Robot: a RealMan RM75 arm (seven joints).
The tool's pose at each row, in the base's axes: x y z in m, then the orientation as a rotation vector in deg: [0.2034, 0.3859, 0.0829, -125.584, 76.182, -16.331]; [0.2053, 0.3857, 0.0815, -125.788, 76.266, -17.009]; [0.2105, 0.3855, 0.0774, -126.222, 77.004, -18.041]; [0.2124, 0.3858, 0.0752, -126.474, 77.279, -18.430]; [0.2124, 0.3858, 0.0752, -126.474, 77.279, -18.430]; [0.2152, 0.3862, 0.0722, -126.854, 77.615, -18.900]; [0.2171, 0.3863, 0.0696, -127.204, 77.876, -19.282]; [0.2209, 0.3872, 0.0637, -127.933, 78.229, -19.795]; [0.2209, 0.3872, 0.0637, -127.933, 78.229, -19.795]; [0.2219, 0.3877, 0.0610, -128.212, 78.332, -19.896]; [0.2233, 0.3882, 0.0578, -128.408, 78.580, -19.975]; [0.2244, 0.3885, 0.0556, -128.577, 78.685, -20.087]
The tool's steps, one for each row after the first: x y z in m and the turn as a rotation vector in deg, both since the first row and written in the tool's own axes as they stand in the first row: [0.0012, -0.0006, 0.0019, 0.003, 0.533, -0.190]; [0.0044, -0.0021, 0.0076, -0.354, 1.630, -0.191]; [0.0052, -0.0024, 0.0103, -0.558, 2.065, -0.232]; [0.0052, -0.0024, 0.0103, -0.558, 2.065, -0.232]; [0.0066, -0.0030, 0.0142, -0.867, 2.612, -0.313]; [0.0077, -0.0030, 0.0172, -1.145, 3.061, -0.404]; [0.0093, -0.0029, 0.0241, -1.725, 3.733, -0.638]; [0.0093, -0.0029, 0.0241, -1.725, 3.733, -0.638]; [0.0097, -0.0023, 0.0270, -1.959, 3.914, -0.724]; [0.0102, -0.0017, 0.0304, -2.197, 4.119, -0.689]; [0.0107, -0.0014, 0.0328, -2.344, 4.280, -0.729]
